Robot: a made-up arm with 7 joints. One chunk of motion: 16 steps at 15 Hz.
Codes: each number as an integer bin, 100 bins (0 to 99) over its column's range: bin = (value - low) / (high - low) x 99, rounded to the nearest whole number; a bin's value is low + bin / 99 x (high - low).
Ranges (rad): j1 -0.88..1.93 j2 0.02..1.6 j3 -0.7..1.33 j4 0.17..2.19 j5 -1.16..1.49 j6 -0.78..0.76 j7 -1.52..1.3
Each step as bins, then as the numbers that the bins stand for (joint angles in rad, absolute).
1 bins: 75 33 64 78 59 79 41
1 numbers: 1.2488 0.5467 0.6123 1.7615 0.4193 0.4489 -0.3521
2 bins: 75 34 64 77 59 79 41
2 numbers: 1.2488 0.5626 0.6123 1.7411 0.4193 0.4489 -0.3521
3 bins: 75 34 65 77 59 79 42
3 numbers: 1.2488 0.5626 0.6328 1.7411 0.4193 0.4489 -0.3236
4 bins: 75 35 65 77 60 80 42
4 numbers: 1.2488 0.5786 0.6328 1.7411 0.4461 0.4644 -0.3236
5 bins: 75 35 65 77 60 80 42
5 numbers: 1.2488 0.5786 0.6328 1.7411 0.4461 0.4644 -0.3236
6 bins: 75 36 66 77 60 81 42
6 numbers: 1.2488 0.5945 0.6533 1.7411 0.4461 0.4800 -0.3236
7 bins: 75 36 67 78 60 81 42
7 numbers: 1.2488 0.5945 0.6738 1.7615 0.4461 0.4800 -0.3236
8 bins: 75 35 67 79 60 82 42
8 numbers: 1.2488 0.5786 0.6738 1.7819 0.4461 0.4956 -0.3236
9 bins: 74 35 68 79 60 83 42
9 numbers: 1.2204 0.5786 0.6943 1.7819 0.4461 0.5111 -0.3236
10 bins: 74 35 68 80 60 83 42
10 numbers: 1.2204 0.5786 0.6943 1.8023 0.4461 0.5111 -0.3236
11 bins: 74 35 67 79 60 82 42
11 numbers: 1.2204 0.5786 0.6738 1.7819 0.4461 0.4956 -0.3236
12 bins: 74 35 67 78 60 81 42
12 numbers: 1.2204 0.5786 0.6738 1.7615 0.4461 0.4800 -0.3236
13 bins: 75 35 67 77 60 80 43
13 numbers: 1.2488 0.5786 0.6738 1.7411 0.4461 0.4644 -0.2952
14 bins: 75 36 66 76 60 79 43
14 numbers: 1.2488 0.5945 0.6533 1.7207 0.4461 0.4489 -0.2952
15 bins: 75 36 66 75 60 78 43
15 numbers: 1.2488 0.5945 0.6533 1.7003 0.4461 0.4333 -0.2952
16 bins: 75 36 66 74 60 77 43
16 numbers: 1.2488 0.5945 0.6533 1.6799 0.4461 0.4178 -0.2952
